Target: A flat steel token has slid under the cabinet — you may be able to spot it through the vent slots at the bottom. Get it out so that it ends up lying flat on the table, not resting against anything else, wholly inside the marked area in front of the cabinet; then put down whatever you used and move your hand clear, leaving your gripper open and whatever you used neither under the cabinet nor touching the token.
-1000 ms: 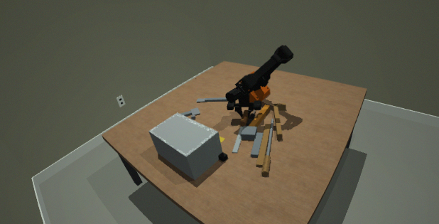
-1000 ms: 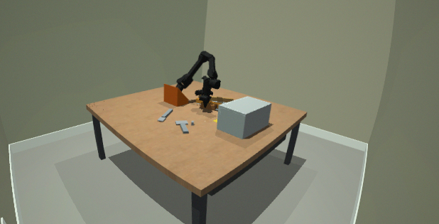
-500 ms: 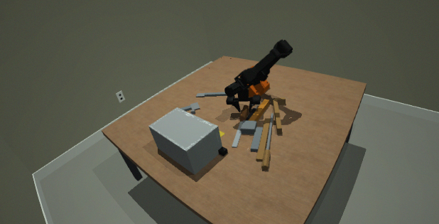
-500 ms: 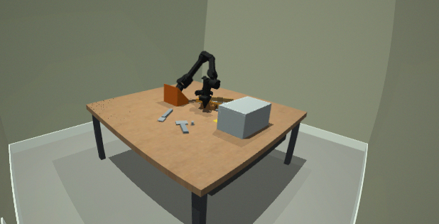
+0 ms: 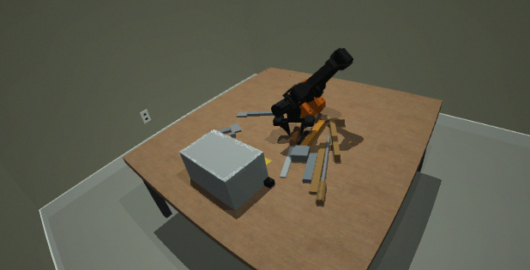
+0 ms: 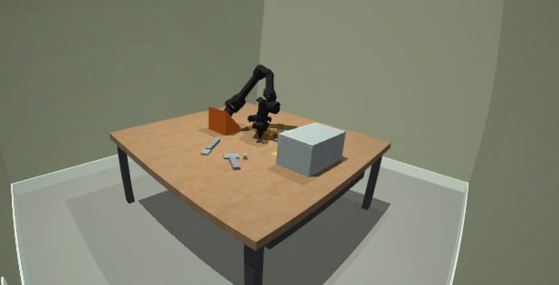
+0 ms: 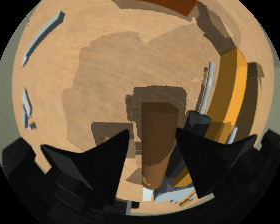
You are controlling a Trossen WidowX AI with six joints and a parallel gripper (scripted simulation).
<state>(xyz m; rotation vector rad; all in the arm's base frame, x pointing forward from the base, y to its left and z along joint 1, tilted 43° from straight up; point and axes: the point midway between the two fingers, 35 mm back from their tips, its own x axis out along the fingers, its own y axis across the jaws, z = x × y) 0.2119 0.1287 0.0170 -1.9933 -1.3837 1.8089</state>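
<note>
The orange bar is 7 cm to the left of my gripper tip, 5 cm behind it and 1 cm above it. The rest, counted from my gripper tip: grey block (12 cm to the left, 9 cm ahead, 1 cm above); wooden stick (22 cm to the left, 10 cm ahead); grey t-piece (33 cm to the right, 17 cm ahead).
</note>
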